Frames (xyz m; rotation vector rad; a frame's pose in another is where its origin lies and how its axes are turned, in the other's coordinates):
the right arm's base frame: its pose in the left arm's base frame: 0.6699 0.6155 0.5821 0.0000 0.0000 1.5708
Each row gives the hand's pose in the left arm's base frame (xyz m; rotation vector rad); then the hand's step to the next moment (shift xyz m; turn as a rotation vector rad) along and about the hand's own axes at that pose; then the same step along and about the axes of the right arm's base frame.
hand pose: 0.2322 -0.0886 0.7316 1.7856 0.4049 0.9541
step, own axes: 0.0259 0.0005 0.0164 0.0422 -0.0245 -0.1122
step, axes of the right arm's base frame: 0.0065 -0.0287 0.0086 0.1084 0.0551 0.0135
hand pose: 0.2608 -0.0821 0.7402 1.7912 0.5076 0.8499
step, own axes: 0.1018 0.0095 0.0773 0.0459 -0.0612 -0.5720
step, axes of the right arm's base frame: 0.0178 -0.1246 0.0244 0.4131 0.3958 0.0756
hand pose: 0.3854 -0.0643 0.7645 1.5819 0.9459 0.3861
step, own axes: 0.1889 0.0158 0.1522 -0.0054 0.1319 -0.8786
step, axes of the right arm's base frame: 0.0402 -0.2289 -0.0714 0.5830 0.5741 0.3463
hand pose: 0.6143 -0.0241 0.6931 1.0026 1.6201 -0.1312
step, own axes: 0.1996 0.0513 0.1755 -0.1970 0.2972 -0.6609
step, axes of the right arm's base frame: 0.0371 -0.1727 -0.2051 0.4606 0.3082 0.5067
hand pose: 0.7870 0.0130 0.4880 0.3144 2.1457 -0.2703
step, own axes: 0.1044 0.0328 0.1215 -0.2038 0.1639 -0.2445
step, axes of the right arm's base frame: 0.0061 -0.0479 -0.1562 0.2054 0.0253 0.2922
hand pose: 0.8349 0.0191 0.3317 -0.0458 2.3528 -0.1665
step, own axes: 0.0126 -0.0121 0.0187 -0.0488 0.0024 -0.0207
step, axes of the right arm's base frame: -0.0150 -0.0041 -0.0203 0.0086 -0.0200 0.0484
